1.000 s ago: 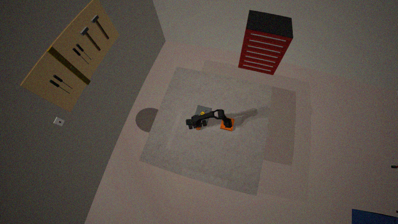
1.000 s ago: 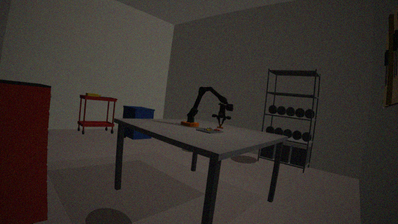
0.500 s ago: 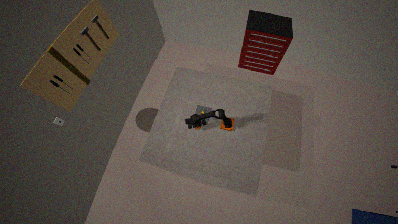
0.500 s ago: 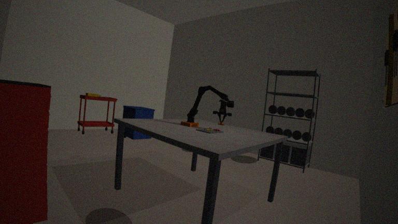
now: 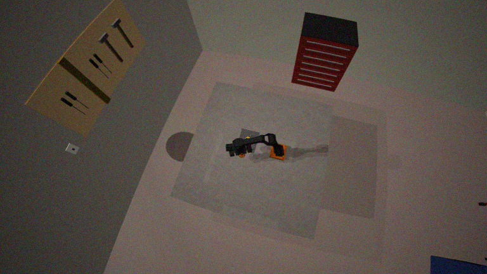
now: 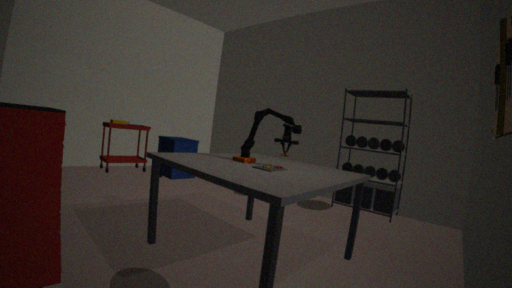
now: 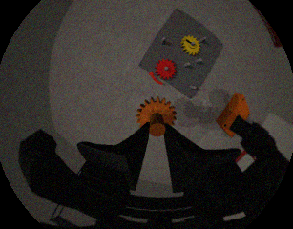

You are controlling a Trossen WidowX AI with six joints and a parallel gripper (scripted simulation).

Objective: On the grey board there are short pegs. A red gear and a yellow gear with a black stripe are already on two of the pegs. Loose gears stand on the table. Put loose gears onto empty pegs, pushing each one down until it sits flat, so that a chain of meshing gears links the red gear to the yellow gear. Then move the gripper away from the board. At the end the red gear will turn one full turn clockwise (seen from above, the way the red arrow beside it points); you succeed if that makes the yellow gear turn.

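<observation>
Right now my gripper tip is 18 cm to the left of the yellow gear, 11 cm above it and 3 cm past it. Also, from my gripper tip: orange gear (1 cm below); red arrow (11 cm below, 6 cm to the right, 2 cm ahead).
</observation>
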